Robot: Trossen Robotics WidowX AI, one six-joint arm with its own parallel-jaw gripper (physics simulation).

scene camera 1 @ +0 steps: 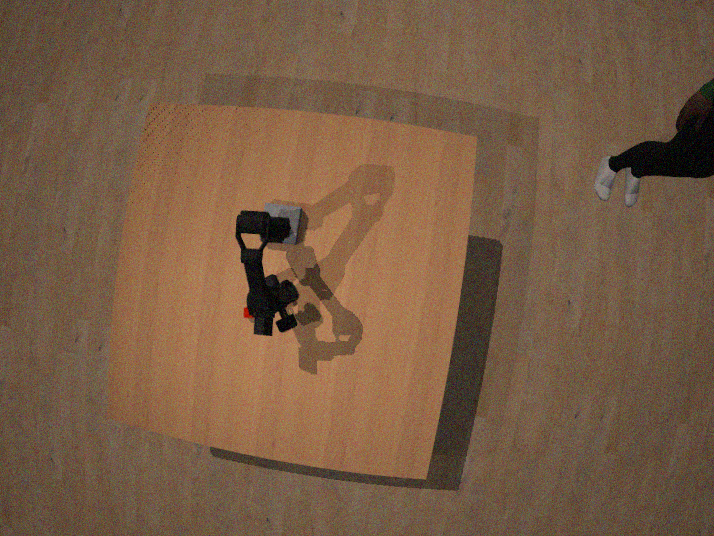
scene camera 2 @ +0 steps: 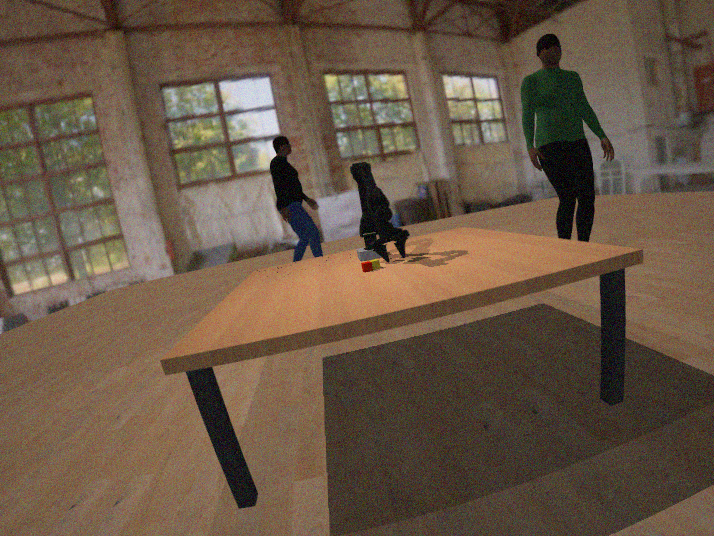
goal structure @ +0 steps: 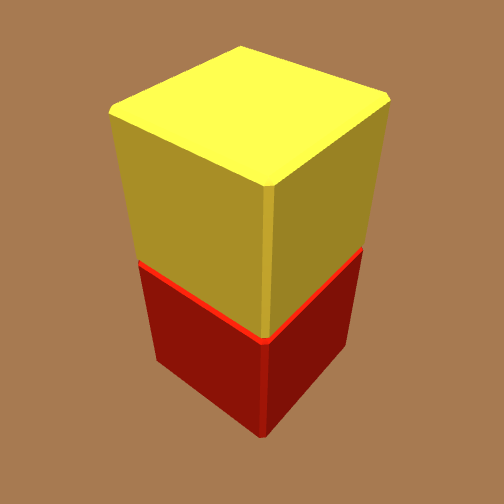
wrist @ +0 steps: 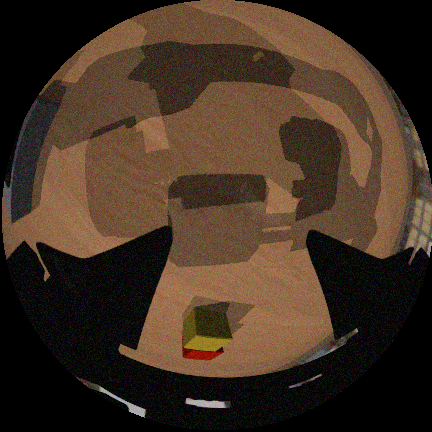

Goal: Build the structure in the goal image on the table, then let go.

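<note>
A red block sits on the table, partly hidden under the arm in scene camera 1 and behind the yellow block in the wrist view. A yellow block stands on the table right beside it, on its right in scene camera 2; the arm hides it in scene camera 1. My gripper is open with nothing between its fingers. Its tips are low over the table, to the right of both blocks in scene camera 2.
The arm's grey base stands on the wooden table, behind the blocks in scene camera 2. Arm shadows fall across the table. A person in green and a person in black stand beyond the table.
</note>
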